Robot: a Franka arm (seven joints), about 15 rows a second.
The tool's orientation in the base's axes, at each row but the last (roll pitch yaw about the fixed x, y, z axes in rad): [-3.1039 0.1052 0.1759]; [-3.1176 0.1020 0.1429]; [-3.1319 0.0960 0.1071]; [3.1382 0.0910 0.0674]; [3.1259 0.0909 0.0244]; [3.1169 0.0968 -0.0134]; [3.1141 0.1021 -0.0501]
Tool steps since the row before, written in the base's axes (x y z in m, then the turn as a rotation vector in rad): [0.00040 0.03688 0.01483 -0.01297 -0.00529 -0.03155]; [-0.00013 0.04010 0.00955 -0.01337 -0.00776 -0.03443]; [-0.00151 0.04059 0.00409 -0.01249 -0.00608 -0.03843]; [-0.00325 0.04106 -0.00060 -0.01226 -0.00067 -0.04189]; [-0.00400 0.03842 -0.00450 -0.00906 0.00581 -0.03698]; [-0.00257 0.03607 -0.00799 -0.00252 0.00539 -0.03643]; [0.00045 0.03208 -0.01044 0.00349 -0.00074 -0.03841]
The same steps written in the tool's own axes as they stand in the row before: [0.00525 -0.03680 -0.01409 -0.01031 0.00417 0.03268]; [0.00458 -0.03994 -0.00911 -0.01076 0.00663 0.03556]; [0.00243 -0.04056 -0.00395 -0.00932 0.00509 0.03946]; [-0.00042 -0.04119 0.00050 -0.00842 -0.00030 0.04283]; [-0.00264 -0.03858 0.00415 -0.00552 -0.00662 0.03754]; [-0.00227 -0.03622 0.00736 0.00094 -0.00626 0.03637]; [-0.00009 -0.03234 0.00962 0.00742 -0.00048 0.03785]
